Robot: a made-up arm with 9 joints. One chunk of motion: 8 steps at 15 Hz.
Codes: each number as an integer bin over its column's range. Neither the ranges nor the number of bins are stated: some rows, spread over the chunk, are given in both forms.
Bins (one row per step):
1: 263 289 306 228 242 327
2: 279 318 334 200 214 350
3: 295 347 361 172 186 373
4: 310 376 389 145 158 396
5: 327 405 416 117 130 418
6: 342 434 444 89 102 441
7: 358 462 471 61 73 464
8: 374 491 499 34 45 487
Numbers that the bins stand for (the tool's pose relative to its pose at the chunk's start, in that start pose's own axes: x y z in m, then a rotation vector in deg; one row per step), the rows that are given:
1: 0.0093 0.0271 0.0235 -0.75 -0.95 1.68
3: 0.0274 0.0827 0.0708 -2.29 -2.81 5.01
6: 0.0541 0.1662 0.1423 -4.56 -5.61 9.93
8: 0.0723 0.2208 0.1897 -6.07 -7.50 13.26
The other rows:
2: 0.0183 0.0549 0.0476 -1.52 -1.88 3.34
4: 0.0359 0.1105 0.0950 -3.03 -3.74 6.67
5: 0.0456 0.1384 0.1182 -3.79 -4.68 8.27
7: 0.0632 0.1930 0.1656 -5.33 -6.57 11.60

